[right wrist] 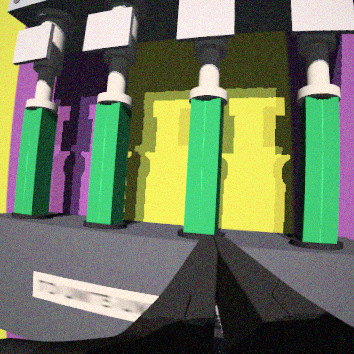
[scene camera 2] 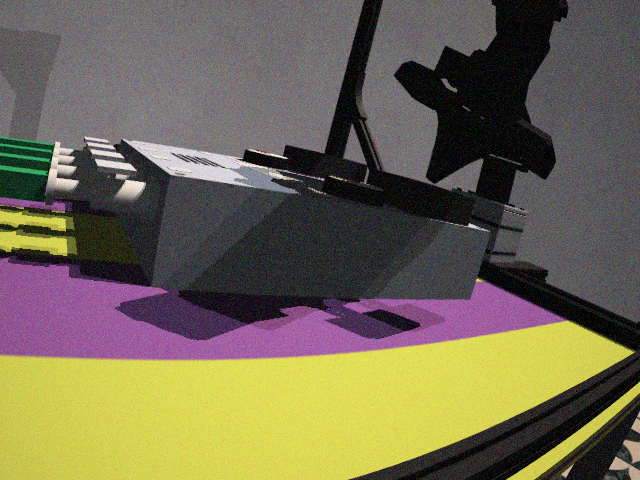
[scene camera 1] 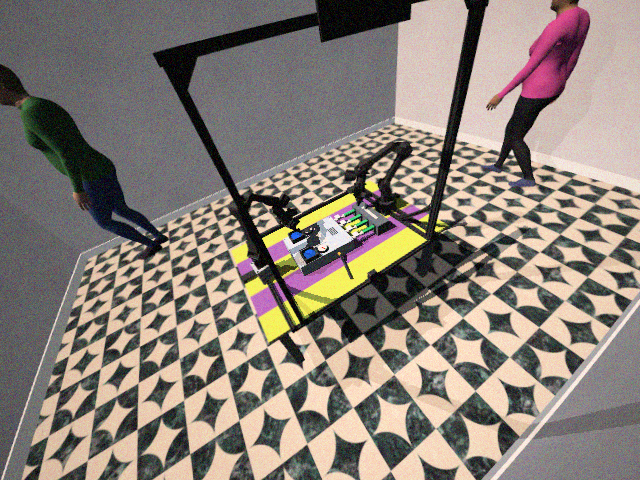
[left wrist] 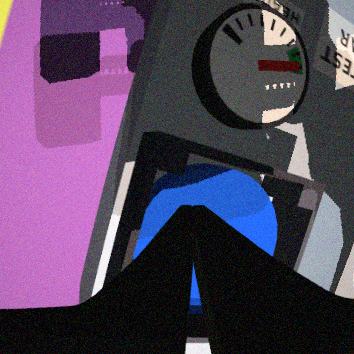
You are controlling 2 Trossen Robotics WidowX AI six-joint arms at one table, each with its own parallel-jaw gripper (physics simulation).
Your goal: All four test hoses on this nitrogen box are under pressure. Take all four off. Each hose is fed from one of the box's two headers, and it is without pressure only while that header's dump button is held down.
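Places are measured from the left arm's base along level axes (x ahead, y left, z up), in millimetres.
Where they show: left gripper, fingertip midpoint: (scene camera 2: 430,180) (scene camera 1: 296,230) (left wrist: 190,216); right gripper, fingertip midpoint: (right wrist: 211,246) (scene camera 1: 357,206); left arm's base, origin of the base link: (scene camera 2: 491,200) (scene camera 1: 261,263); right arm's base, origin of the base link: (scene camera 1: 385,199).
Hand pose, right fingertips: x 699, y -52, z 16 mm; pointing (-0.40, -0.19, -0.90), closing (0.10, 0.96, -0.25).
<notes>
Each offset is from my right fingertips to the centre of the thing. "pt": to the spot under its first point.
The grey nitrogen box (scene camera 1: 336,236) (scene camera 2: 310,242) lies on the striped mat. A blue dump button {dx -427, dy +108, dz -43 mm} (scene camera 1: 296,235) (left wrist: 215,195) sits in a dark square housing; the other blue button {dx -455, dy -80, dz -43 mm} (scene camera 1: 309,253) is nearer scene camera 1. My left gripper (scene camera 1: 294,225) (scene camera 2: 433,178) (left wrist: 190,216) is shut and empty, its tips over the farther button, seemingly just above it. The gauge {pt dx -350, dy +108, dz -33 mm} (left wrist: 235,75) beside that button has its red needle at the green band. Four green hoses {pt dx -40, dy -11, dz -63 mm} (right wrist: 202,165) (scene camera 2: 23,175) are on their white couplings. My right gripper (right wrist: 211,246) (scene camera 1: 359,199) is shut and empty, at the lower end of the third hose from the left.
The dark grey block (scene camera 1: 381,225) (right wrist: 90,255) with a white label holds the hoses' other ends. Black frame posts (scene camera 1: 211,139) (scene camera 1: 457,113) stand around the table. A person in green (scene camera 1: 67,139) and one in pink (scene camera 1: 553,56) are beyond it.
</notes>
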